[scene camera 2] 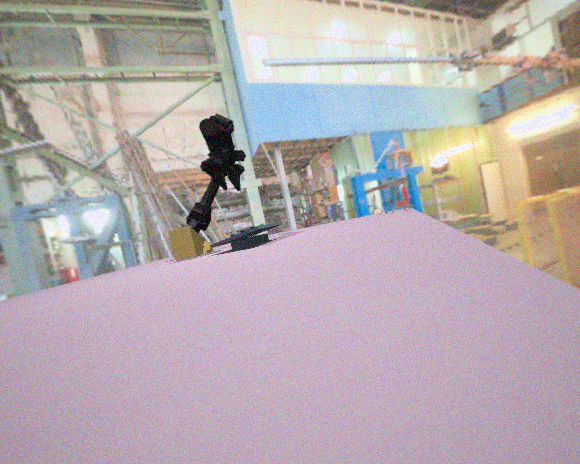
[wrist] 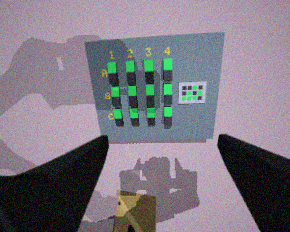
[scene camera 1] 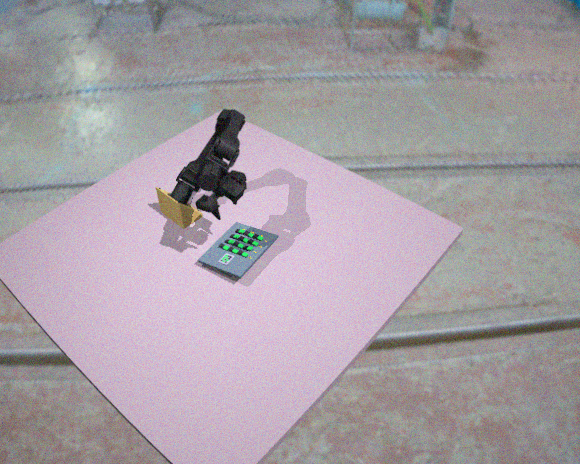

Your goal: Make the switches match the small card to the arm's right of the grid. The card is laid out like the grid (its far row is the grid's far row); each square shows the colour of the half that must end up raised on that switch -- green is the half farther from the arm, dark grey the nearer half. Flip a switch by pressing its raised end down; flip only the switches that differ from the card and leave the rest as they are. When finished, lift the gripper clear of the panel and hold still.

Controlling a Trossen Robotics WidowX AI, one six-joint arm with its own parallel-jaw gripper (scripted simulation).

Path:
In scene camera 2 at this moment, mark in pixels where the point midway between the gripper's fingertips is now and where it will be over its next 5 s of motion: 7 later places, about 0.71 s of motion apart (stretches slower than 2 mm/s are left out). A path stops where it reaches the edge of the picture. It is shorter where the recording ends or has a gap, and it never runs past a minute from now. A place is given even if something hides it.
My gripper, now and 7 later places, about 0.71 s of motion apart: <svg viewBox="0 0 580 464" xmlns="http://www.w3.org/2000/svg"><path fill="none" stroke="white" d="M233 190L247 220L250 228L250 228L251 229L243 213L241 225L242 230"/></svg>

